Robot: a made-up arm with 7 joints.
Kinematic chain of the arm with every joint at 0, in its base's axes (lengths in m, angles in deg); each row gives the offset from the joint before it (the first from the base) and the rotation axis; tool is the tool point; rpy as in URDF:
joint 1: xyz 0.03 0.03 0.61 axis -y
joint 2: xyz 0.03 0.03 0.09 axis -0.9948 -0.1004 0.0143
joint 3: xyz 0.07 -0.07 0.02 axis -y
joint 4: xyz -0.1 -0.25 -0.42 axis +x
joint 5: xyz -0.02 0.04 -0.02 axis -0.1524 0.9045 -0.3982
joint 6: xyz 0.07 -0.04 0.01 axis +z
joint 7: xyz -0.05 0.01 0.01 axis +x
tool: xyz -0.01 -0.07 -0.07 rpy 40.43 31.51 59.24
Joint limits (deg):
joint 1: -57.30..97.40
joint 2: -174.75..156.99
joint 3: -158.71..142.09
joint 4: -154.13..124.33
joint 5: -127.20..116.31
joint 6: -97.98..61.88
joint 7: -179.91..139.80
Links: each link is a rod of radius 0.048 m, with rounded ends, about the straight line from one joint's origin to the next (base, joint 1, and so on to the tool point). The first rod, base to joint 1, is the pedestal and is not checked.
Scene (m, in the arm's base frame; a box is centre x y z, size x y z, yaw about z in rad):
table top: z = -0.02
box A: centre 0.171 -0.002 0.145 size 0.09 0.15 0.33 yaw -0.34
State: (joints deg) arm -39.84 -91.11 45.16 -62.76 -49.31 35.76 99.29
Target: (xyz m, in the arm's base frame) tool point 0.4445 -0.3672 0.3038
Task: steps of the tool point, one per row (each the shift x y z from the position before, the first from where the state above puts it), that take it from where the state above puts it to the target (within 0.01 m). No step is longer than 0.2 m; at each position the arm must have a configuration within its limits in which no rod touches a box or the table.
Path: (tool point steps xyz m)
1: 0.1035 -0.0684 -0.0416
2: 0.1227 -0.0781 0.0050
3: 0.1216 -0.0813 0.0581
4: 0.0991 -0.0781 0.1072
5: 0.0600 -0.0699 0.1433
6: 0.0118 -0.0594 0.1613
7: -0.0379 -0.0487 0.1606
8: 0.0375 -0.0653 -0.0845
9: 0.0169 -0.0659 -0.0943
10: -0.0063 -0.0655 -0.0953
11: -0.0288 -0.0641 -0.0879
12: -0.0483 -0.0614 -0.0727
13: -0.0619 -0.0568 -0.0524

